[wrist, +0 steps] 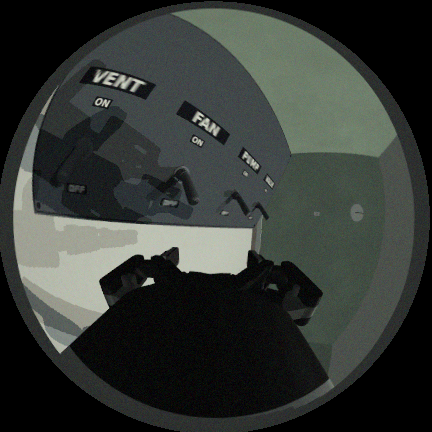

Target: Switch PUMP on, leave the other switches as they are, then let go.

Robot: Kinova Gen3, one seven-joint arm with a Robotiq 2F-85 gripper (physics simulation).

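Places are measured from the arm's base along level axes (x ahead, y left, z up), in millimetres.
Where they show: gripper, fingertip midpoint: [212, 256].
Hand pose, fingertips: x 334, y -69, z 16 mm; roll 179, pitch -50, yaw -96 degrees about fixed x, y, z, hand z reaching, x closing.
Note:
After its pixels a point has its place.
A dark grey panel [200, 75] @[x 552, y -33, z 40 mm] fills the upper left of the wrist view, seen at a slant. Its labels run from VENT [117, 82] at the left through FAN [205, 123] @[x 497, y -65, z 15 mm] and PUMP [249, 160] @[x 474, y -178, z 15 mm] to a small, slanted one at the far right. The PUMP lever [239, 202] @[x 396, y -163, z -1 mm] slants down on its OFF side. The FAN lever [187, 186] @[x 416, y -45, z 7 mm] and the far-right lever [260, 210] @[x 372, y -280, z -5 mm] also point down. The VENT lever [72, 162] lies in shadow and looks down. My gripper [212, 256] @[x 334, y -69, z 16 mm] is open and empty, below the levers in view, apart from them.
A pale surface [215, 242] @[x 282, y -221, z -113 mm] shows below the panel. A green wall [320, 260] stands beyond the panel's right end, with a small round light disc [356, 212] on it. Shadows of the arm fall across the panel's left part.

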